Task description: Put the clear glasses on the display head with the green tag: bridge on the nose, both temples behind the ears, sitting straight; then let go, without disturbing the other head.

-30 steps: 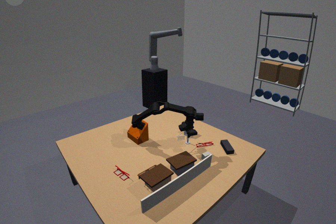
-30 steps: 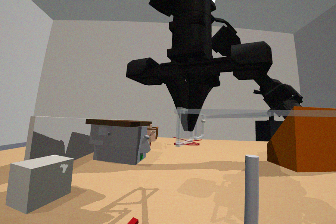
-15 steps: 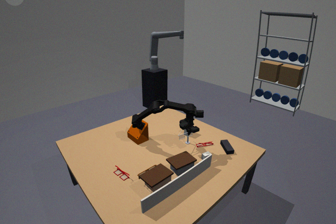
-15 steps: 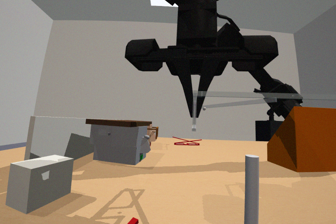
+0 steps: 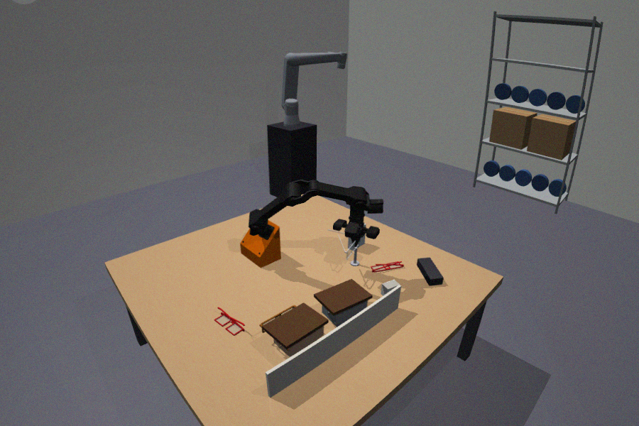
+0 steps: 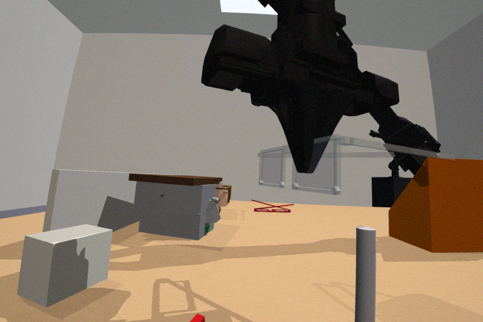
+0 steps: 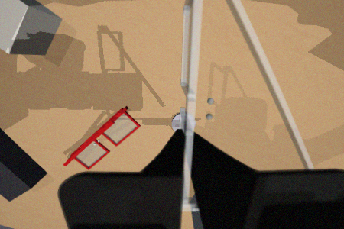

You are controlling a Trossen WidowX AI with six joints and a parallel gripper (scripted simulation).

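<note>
My gripper tip is 30 mm past the grey stand post, 40 mm to the right of it and 100 mm above it. Also, from my gripper tip: black box 270 mm ahead, 190 mm to the left, 100 mm below; grey display head 140 mm ahead, 260 mm to the right, 70 mm below; white block 210 mm ahead, 40 mm to the right, 100 mm below.
</note>
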